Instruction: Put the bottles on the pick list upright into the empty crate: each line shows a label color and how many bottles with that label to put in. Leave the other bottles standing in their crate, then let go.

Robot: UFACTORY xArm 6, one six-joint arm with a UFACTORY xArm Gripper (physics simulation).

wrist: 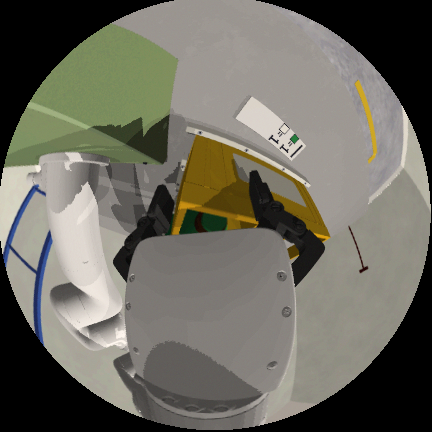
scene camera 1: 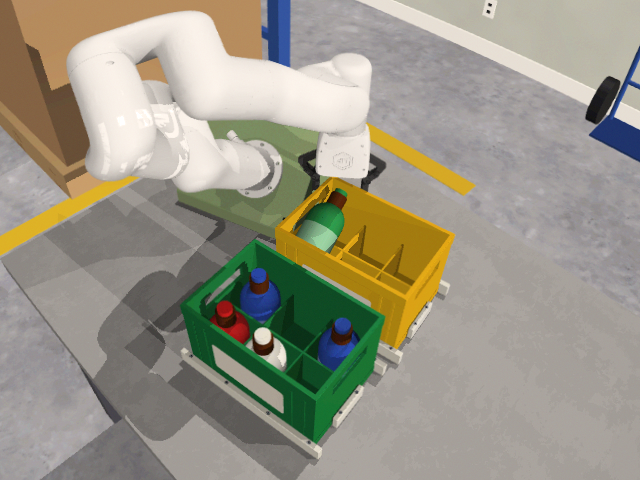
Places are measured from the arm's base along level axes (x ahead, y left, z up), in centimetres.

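Pixels of known places: gripper, between the fingertips: (wrist: pixel 207 186) (scene camera 1: pixel 339 193); arm's base, origin of its link: (wrist: pixel 74 157) (scene camera 1: pixel 256 169).
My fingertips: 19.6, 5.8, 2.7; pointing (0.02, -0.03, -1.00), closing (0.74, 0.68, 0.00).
Ahead of a thing's pixels: the offset from my fingertips to its top centre, as dx, dy, dz.
The yellow crate (scene camera 1: pixel 387 305) (wrist: pixel 210 155) holds one green bottle {+3.7, -8.1, +3.7} (scene camera 1: pixel 325 222) (wrist: pixel 212 222), which leans with its neck towards the crate's back rim. The green crate {+15.9, -29.2, +3.3} (scene camera 1: pixel 347 379) holds a red bottle {+8.4, -35.1, +2.1} (scene camera 1: pixel 233 328), a white bottle {+16.6, -33.9, +2.1} (scene camera 1: pixel 271 352), a blue bottle {+6.7, -26.5, +2.1} (scene camera 1: pixel 260 300) and another blue bottle {+23.7, -23.1, +2.1} (scene camera 1: pixel 337 350), all upright. My gripper (scene camera 1: pixel 338 187) (wrist: pixel 207 186) is open and empty, at the yellow crate's back rim near the green bottle's neck; its fingertips are hidden behind the crate in the scene view. The pick list {+9.4, +8.9, -14.1} (wrist: pixel 257 115) shows a white and a green square with small marks.
Low white rails (scene camera 1: pixel 248 400) (wrist: pixel 246 150) edge the crates. The crates stand close together. My arm's green base block (scene camera 1: pixel 232 206) (wrist: pixel 115 75) is behind and left. A large cardboard box (scene camera 1: pixel 155 31) stands at the back left, and a blue hand truck (scene camera 1: pixel 620 136) at the right.
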